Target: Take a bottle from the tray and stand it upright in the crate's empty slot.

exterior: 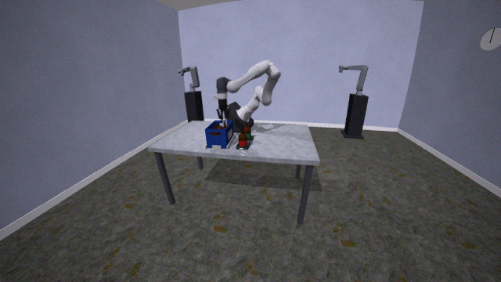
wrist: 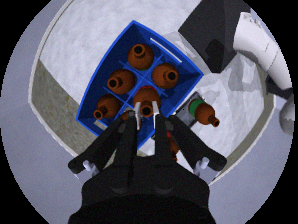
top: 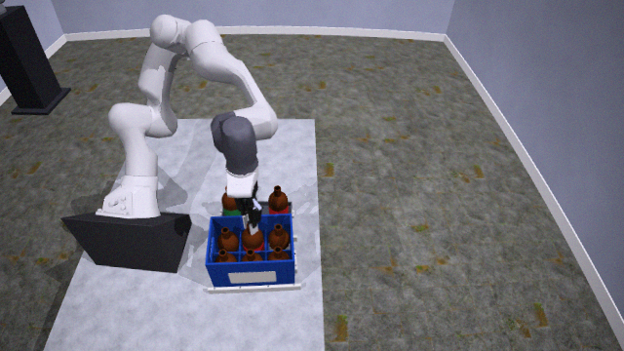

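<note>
Right now the bottle is 90 mm below my hand. The rest, counted from my hand: dark tray 180 mm to the left, 180 mm below, 20 mm behind; then crate 110 mm below, 40 mm to the right, 10 mm ahead.
</note>
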